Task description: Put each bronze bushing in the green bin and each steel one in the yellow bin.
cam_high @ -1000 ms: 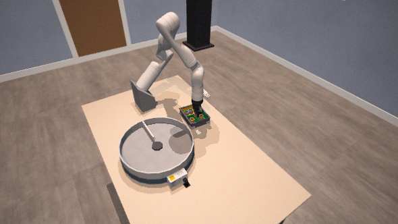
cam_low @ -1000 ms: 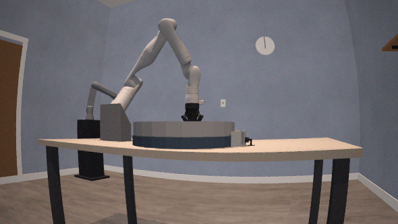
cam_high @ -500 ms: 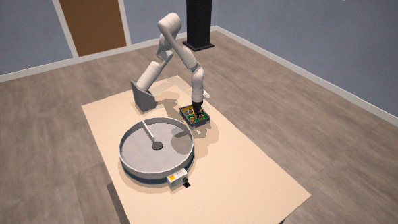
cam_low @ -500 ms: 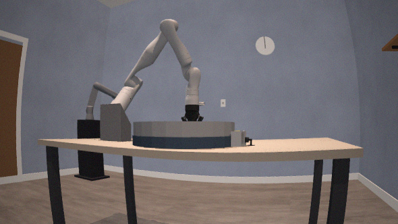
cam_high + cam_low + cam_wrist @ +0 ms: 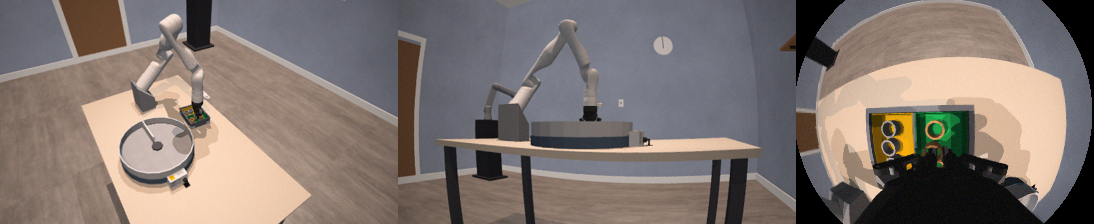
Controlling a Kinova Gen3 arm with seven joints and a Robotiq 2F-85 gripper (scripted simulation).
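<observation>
Right now the bin is 40 mm behind my hand and 30 mm below it. The rest, counted from my hand: grey turntable: 100 mm ahead, 340 mm to the right.
</observation>
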